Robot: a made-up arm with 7 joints. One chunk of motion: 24 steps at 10 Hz.
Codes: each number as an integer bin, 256 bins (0 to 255) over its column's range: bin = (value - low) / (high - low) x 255, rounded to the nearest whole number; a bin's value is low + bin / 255 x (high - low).
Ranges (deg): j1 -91.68..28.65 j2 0..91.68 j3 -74.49..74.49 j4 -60.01..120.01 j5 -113..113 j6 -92.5..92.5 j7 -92.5..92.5
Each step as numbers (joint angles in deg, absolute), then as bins.
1 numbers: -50.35 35.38 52.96 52.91 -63.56 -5.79 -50.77
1 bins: 88 98 218 160 56 120 58
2 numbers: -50.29 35.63 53.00 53.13 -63.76 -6.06 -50.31
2 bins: 88 99 218 160 56 119 58
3 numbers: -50.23 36.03 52.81 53.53 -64.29 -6.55 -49.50
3 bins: 88 100 218 161 55 118 59
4 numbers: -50.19 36.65 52.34 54.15 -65.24 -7.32 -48.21
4 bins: 88 102 217 162 54 117 61
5 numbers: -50.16 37.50 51.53 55.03 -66.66 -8.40 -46.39
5 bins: 88 104 216 163 52 116 64
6 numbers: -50.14 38.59 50.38 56.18 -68.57 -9.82 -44.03
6 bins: 88 107 214 165 50 114 67
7 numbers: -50.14 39.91 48.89 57.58 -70.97 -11.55 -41.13
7 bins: 88 111 211 167 47 112 71
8 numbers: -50.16 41.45 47.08 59.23 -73.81 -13.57 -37.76
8 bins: 88 115 208 169 44 109 75
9 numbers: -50.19 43.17 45.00 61.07 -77.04 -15.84 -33.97
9 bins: 88 120 205 172 41 106 81
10 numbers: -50.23 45.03 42.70 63.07 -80.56 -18.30 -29.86
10 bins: 88 125 201 174 37 102 86
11 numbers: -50.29 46.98 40.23 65.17 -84.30 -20.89 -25.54
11 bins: 88 131 196 177 32 99 92
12 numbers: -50.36 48.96 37.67 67.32 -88.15 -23.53 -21.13
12 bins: 88 136 192 180 28 95 98
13 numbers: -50.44 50.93 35.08 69.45 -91.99 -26.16 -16.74
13 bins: 87 142 188 183 24 91 104
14 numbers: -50.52 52.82 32.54 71.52 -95.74 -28.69 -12.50
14 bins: 87 147 183 186 19 88 110
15 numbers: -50.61 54.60 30.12 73.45 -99.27 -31.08 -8.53
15 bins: 87 152 179 189 15 85 116
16 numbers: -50.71 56.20 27.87 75.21 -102.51 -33.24 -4.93
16 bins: 87 156 175 192 12 82 121
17 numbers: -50.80 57.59 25.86 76.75 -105.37 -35.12 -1.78
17 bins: 87 160 172 194 9 79 125
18 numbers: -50.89 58.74 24.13 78.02 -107.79 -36.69 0.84
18 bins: 86 163 169 196 6 77 129
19 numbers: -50.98 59.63 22.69 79.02 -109.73 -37.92 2.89
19 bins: 86 166 166 197 4 75 131
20 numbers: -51.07 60.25 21.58 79.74 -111.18 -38.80 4.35
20 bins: 86 168 164 198 2 74 133
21 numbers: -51.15 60.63 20.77 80.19 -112.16 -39.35 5.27
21 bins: 86 169 163 199 1 73 135
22 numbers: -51.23 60.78 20.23 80.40 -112.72 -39.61 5.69
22 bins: 86 169 162 199 0 73 135
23 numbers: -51.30 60.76 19.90 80.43 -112.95 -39.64 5.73
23 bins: 86 169 162 199 0 73 135
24 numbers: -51.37 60.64 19.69 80.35 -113.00 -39.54 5.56
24 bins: 85 169 161 199 0 73 135
